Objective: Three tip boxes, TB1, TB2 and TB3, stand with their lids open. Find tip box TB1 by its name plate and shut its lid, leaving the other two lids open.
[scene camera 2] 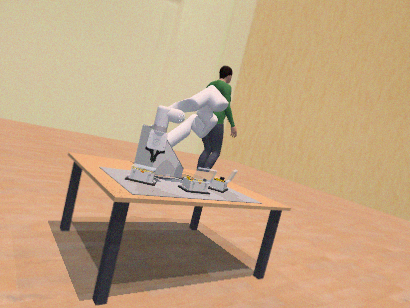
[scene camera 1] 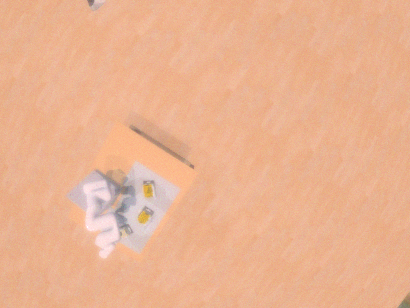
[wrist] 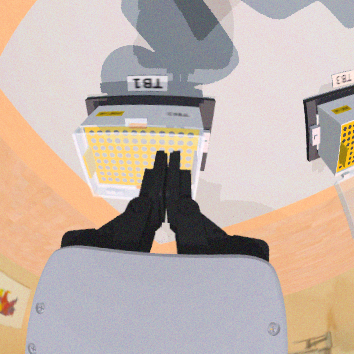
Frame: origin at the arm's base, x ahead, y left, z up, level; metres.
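Seen in the pictures: gripper, between the fingertips: (scene camera 2: 152, 162) (scene camera 1: 120, 232) (wrist: 168, 166).
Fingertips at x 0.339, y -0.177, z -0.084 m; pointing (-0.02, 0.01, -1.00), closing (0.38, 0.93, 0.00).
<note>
A point is followed by its place in that frame.
Tip box TB1 (scene camera 1: 125, 231) {x 0.368, y -0.163, z -0.121 m} (scene camera 2: 142, 175) {x 0.397, y -0.234, z -0.153 m} (wrist: 142, 117) {x 0.313, y -0.194, z -0.127 m}, with its name plate (wrist: 147, 83) {x 0.296, y -0.192, z -0.189 m} readable in the wrist view, holds a yellow tip rack. Its clear lid (wrist: 86, 162) {x 0.327, y -0.264, z -0.114 m} lies over the rack and looks down; whether it is fully seated I cannot tell. My gripper (scene camera 2: 153, 160) {x 0.339, y -0.177, z -0.084 m} (wrist: 168, 166) {x 0.339, y -0.177, z -0.084 m} is shut and empty, its tips a little above TB1's lid. TB3 (wrist: 330, 132) {x 0.404, y 0.010, z -0.151 m} stands to the right in the wrist view, its lid open. In scene camera 2, a middle box (scene camera 2: 195, 185) {x 0.461, y 0.049, z -0.152 m} has its lid raised, and a right box (scene camera 2: 218, 185) {x 0.339, y 0.274, z -0.158 m} has its lid tilted open.
The boxes stand on a grey mat (scene camera 2: 117, 180) {x 0.420, y -0.360, z -0.191 m} (wrist: 260, 150) {x 0.434, y -0.083, z -0.191 m} on the wooden table (scene camera 1: 112, 146) {x -0.241, y 0.379, z -0.195 m} (scene camera 2: 90, 163) {x 0.071, y -0.447, z -0.194 m}. The arm (scene camera 1: 95, 212) {x 0.153, y 0.217, z 0.383 m} (scene camera 2: 187, 104) {x 0.291, y -0.035, z 0.271 m} reaches over the table. A person in green (scene camera 2: 223, 95) stands behind it. The arm's shadow falls on the mat beside TB1.
</note>
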